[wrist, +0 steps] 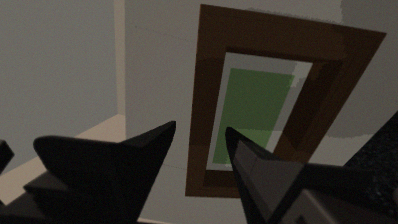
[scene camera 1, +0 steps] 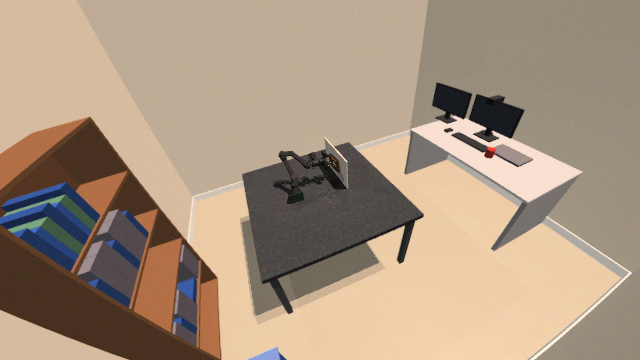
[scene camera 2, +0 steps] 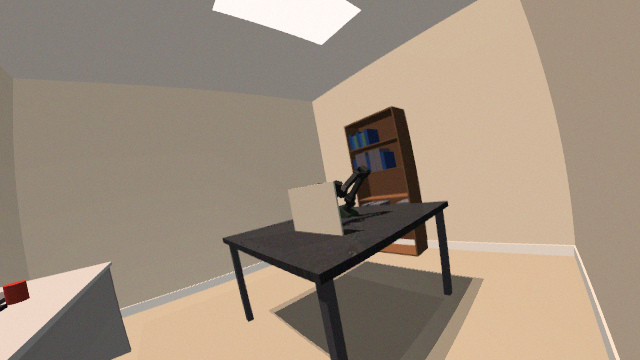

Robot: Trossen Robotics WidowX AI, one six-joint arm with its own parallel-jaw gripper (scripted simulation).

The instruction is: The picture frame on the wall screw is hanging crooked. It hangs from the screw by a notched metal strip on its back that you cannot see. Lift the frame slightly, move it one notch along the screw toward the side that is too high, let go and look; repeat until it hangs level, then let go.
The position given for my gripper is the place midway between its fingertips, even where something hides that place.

In view: my gripper (wrist: pixel 200 127) and a picture frame (wrist: pixel 281 81).
